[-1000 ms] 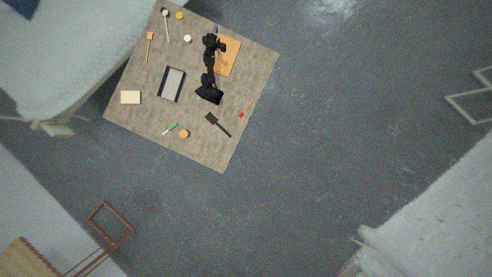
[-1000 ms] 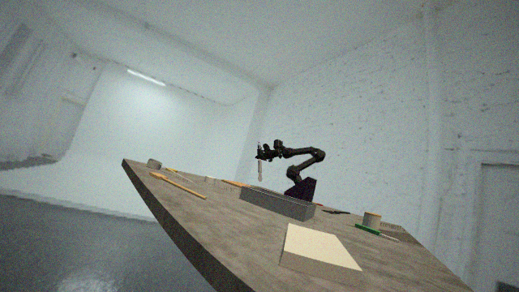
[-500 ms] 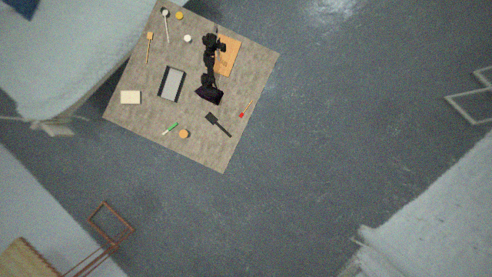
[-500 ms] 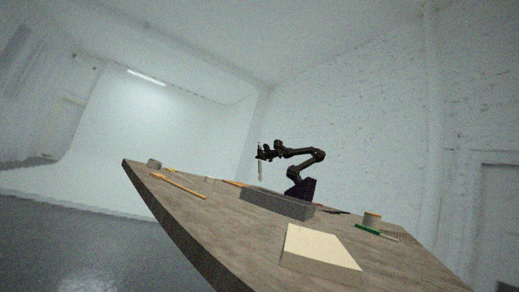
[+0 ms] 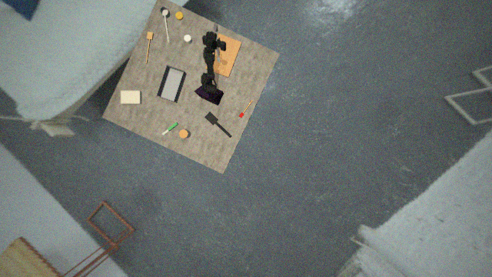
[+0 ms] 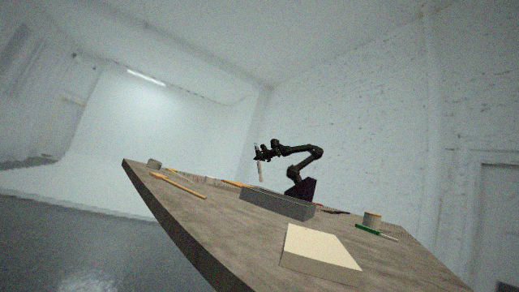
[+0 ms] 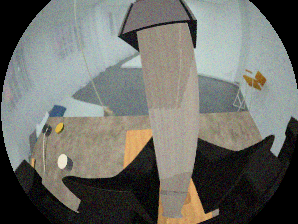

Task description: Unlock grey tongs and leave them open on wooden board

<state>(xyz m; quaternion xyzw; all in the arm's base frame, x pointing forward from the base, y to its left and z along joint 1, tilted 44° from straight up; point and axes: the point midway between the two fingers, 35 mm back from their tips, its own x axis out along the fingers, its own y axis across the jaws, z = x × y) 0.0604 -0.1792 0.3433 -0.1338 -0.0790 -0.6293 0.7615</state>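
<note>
Right now the wooden board is 220 mm below my gripper tip and 10 mm behind it. Also, from my gripper tip: roasting tin (500 mm to the left, 280 mm ahead, 200 mm below); yellow disc (550 mm ahead, 220 mm below, 120 mm to the right); white disc (360 mm ahead, 210 mm below, 40 mm to the left).
</note>
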